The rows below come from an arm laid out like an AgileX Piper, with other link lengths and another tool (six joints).
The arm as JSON. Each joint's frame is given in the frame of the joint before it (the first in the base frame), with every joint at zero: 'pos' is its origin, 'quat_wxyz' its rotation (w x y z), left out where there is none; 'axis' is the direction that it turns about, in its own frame. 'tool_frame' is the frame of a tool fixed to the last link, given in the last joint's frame.
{
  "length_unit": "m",
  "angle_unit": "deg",
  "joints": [
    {
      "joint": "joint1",
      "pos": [
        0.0,
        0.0,
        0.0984
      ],
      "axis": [
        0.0,
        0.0,
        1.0
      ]
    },
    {
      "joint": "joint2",
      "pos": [
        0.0,
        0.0,
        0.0
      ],
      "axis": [
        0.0,
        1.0,
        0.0
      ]
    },
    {
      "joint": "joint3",
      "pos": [
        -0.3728,
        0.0,
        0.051
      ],
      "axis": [
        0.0,
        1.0,
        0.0
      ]
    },
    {
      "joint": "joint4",
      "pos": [
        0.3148,
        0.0,
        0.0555
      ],
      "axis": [
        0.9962,
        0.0,
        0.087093
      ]
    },
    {
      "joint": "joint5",
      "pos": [
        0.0,
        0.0,
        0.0
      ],
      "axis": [
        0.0,
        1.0,
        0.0
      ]
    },
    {
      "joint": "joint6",
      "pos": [
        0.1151,
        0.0,
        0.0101
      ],
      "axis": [
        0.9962,
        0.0,
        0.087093
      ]
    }
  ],
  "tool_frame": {
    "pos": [
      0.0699,
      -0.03,
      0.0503
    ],
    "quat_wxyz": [
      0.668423,
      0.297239,
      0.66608,
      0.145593
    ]
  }
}
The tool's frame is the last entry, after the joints.
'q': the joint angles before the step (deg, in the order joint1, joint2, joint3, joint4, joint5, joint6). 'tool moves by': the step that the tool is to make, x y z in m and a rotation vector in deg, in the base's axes. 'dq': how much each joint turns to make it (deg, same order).
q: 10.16, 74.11, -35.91, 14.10, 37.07, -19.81
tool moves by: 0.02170, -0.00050, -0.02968, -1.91, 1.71, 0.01
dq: 0.04, 6.87, -0.69, -1.20, -4.26, -0.07
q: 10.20, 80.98, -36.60, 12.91, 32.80, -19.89
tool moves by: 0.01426, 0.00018, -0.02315, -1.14, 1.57, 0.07
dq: 0.00, 5.09, -0.80, -0.58, -2.59, -0.12
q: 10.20, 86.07, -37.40, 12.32, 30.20, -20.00
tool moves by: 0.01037, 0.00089, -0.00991, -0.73, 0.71, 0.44
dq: 0.01, 2.81, -1.23, -0.63, -0.76, -0.11
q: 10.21, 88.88, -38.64, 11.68, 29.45, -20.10
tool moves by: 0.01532, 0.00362, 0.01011, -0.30, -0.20, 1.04
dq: 0.01, 1.01, -3.48, -0.87, 2.38, -0.10
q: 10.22, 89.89, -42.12, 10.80, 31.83, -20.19
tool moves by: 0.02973, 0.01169, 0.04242, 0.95, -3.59, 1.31
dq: 0.53, -0.49, -7.13, -0.21, 4.00, -0.08
